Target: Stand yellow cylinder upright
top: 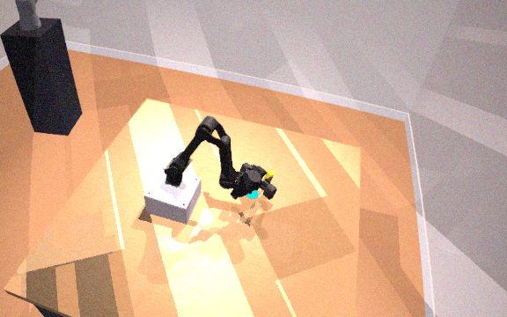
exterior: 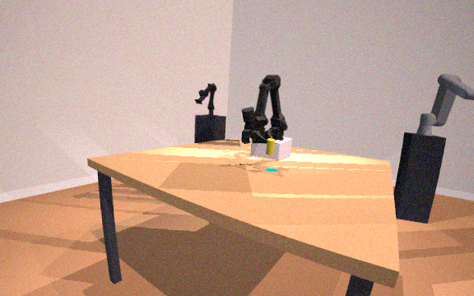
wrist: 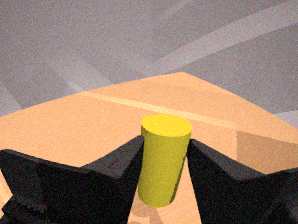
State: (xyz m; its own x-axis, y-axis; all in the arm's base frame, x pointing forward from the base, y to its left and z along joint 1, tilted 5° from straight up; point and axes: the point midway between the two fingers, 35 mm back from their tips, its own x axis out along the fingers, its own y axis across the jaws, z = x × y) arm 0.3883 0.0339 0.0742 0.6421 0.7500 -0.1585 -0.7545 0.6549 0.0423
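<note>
The cyan circle lies 140 mm below my gripper tip and 60 mm behind it. From my gripper tip the other things lie so: yellow tall cylinder: 20 mm below.
</note>
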